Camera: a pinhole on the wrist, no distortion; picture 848 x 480 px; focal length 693.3 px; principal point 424.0 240.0 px. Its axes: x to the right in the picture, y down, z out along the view. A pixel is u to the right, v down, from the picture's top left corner.
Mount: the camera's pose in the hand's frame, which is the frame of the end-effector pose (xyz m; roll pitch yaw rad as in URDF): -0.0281 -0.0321 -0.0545 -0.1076 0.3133 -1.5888
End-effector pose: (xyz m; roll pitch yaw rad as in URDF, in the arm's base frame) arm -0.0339 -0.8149 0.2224 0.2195 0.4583 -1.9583
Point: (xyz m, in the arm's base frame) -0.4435 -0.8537 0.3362
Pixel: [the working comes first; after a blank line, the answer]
In the camera's frame: 0.1694 0.1114 0.4012

717 433
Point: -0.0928 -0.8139 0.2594
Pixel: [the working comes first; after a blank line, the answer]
In the camera's frame: -0.0222 0.0195 0.1091

283 364
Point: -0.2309 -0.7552 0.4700
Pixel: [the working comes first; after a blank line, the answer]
In the camera's frame: 0.0132 -0.0988 0.3363

451 36
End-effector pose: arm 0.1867 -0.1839 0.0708 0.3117 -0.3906 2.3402
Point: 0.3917 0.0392 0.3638
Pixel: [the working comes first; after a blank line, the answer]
In the camera's frame: 0.0407 0.1117 0.4469

487 413
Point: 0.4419 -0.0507 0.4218
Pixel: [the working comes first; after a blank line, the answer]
In the camera's frame: -0.0332 0.0349 0.4981

378 289
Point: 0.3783 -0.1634 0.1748
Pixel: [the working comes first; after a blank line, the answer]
In the camera's frame: -0.0061 -0.0668 0.2399

406 47
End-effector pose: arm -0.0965 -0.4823 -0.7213 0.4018 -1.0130 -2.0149
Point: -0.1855 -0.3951 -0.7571
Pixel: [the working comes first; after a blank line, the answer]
In the camera's frame: 0.0319 -0.0364 0.1278

597 43
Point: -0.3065 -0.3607 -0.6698
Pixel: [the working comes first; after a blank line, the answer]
In the camera's frame: 0.1054 0.0391 0.2389

730 354
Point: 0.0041 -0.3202 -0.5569
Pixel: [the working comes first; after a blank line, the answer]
In the camera's frame: -0.2270 0.0411 0.2205

outside the picture
